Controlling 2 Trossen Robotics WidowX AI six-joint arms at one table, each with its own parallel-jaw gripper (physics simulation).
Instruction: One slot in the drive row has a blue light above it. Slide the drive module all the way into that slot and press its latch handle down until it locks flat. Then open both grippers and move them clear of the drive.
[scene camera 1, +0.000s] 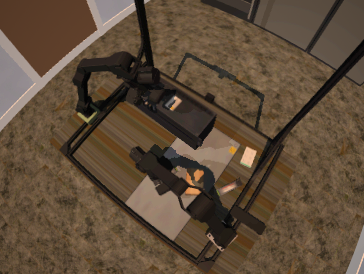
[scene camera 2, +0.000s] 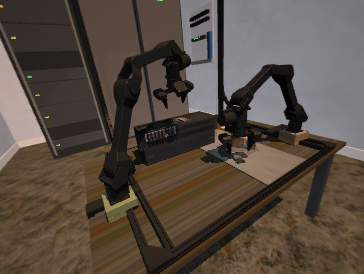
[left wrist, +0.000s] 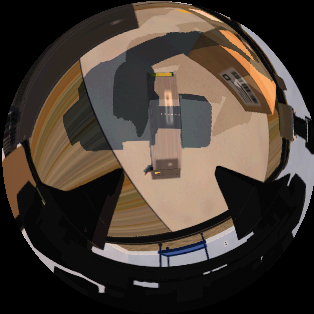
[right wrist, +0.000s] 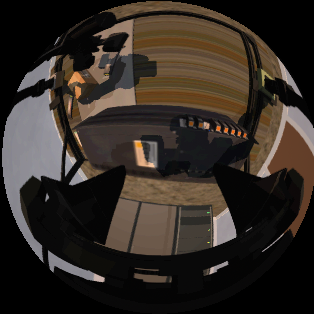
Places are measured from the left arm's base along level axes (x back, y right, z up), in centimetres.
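Pixels of known places: left gripper, fingertip midpoint: (scene camera 1: 157, 178) (scene camera 2: 239, 152) (left wrist: 171, 171); right gripper, fingertip midpoint: (scene camera 2: 175, 105) (right wrist: 170, 168); left arm's base, origin of the base link: (scene camera 1: 222, 235) (scene camera 2: 294, 130) (right wrist: 51, 82); right arm's base, origin of the base link: (scene camera 1: 88, 111) (scene camera 2: 118, 196) (right wrist: 268, 84).
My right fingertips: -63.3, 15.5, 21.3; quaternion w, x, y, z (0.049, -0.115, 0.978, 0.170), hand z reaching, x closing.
For each thing: its top centre in the pictures, then the offset to it from my right fingertips, as dx, dy, dz. Level surfaces: height alone.
- drive module, middle of its top: (left wrist: 158, 125) (right wrist: 112, 58) (scene camera 2: 233, 155) +23.4, -15.7, -26.2
- grey mat, its level: dz -27.2
- dark drive chassis, middle of its top: (right wrist: 158, 157) (scene camera 1: 169, 99) (scene camera 2: 174, 120) +1.1, +7.9, -9.8
- orange-brown carton, middle of its top: (right wrist: 75, 84) (scene camera 1: 194, 180) (scene camera 2: 244, 135) +36.3, -7.7, -21.2
- bar-shaped item, middle of its top: (scene camera 1: 229, 186) (right wrist: 69, 107) +49.2, +3.9, -26.4
- pale card, middle of its top: (scene camera 1: 248, 157) +45.6, +22.6, -27.3
The drive module (left wrist: 165, 142) (scene camera 2: 239, 160) lies on the grey mat (left wrist: 200, 205) (scene camera 2: 272, 170), mostly hidden under the arm in scene camera 1. A small dark part sticks out at its near end in the left wrist view. My left gripper (left wrist: 171, 171) (scene camera 2: 235, 150) is open and empty above the module, its fingers to either side of the near end in that view. My right gripper (right wrist: 170, 168) (scene camera 2: 175, 103) is open and empty, high above the dark drive chassis (right wrist: 110, 137) (scene camera 2: 192, 135) (scene camera 1: 187, 120). The drive row (right wrist: 225, 130) (scene camera 2: 161, 135) shows at the chassis end. I cannot make out a blue light.
An orange-brown carton (left wrist: 245, 70) (scene camera 1: 192, 190) sits on the mat close to the left gripper. A bar-shaped item (scene camera 1: 230, 187) and a pale card (scene camera 1: 248, 157) lie toward the right of scene camera 1. Dark frame rails (scene camera 1: 110, 225) edge the table.
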